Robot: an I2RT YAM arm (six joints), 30 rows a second.
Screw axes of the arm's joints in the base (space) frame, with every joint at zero. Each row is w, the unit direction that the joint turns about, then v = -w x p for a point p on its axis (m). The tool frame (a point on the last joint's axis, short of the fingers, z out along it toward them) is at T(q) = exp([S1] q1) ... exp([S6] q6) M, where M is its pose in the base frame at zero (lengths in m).
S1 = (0, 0, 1, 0, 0, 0)
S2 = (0, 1, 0, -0.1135, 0, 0.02)
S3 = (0, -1, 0, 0.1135, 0, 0.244)
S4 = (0, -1, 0, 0.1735, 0, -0.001)
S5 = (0, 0, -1, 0, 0.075, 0)
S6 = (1, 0, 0, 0, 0.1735, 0)
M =
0 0 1 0.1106
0 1 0 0
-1 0 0 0.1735
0 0 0 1
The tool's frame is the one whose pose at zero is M.
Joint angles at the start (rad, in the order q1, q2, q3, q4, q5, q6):
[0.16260 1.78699 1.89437 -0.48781 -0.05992 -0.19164]
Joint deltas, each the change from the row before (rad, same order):
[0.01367 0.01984 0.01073 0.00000 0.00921 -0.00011]
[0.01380 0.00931 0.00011 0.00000 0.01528 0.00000]
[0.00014 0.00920 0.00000 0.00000 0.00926 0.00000]
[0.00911 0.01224 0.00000 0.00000 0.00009 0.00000]
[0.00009 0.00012 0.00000 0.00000 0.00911 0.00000]
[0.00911 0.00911 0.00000 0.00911 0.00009 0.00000]
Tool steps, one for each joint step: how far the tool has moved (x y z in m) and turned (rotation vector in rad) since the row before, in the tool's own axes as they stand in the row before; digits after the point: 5 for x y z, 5 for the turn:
[0.00095 0.00530 0.00696 -0.00518 0.00855 -0.00473]
[0.00139 0.00546 0.00420 0.00070 0.00973 -0.00490]
[0.00242 0.00005 0.00393 0.00721 0.01077 0.00023]
[0.00242 0.00432 0.00530 -0.01045 0.01053 -0.00334]
[0.00009 -0.00028 0.00005 0.00884 0.00184 -0.00003]
[0.00061 0.00407 0.00394 -0.00809 -0.00151 -0.00372]

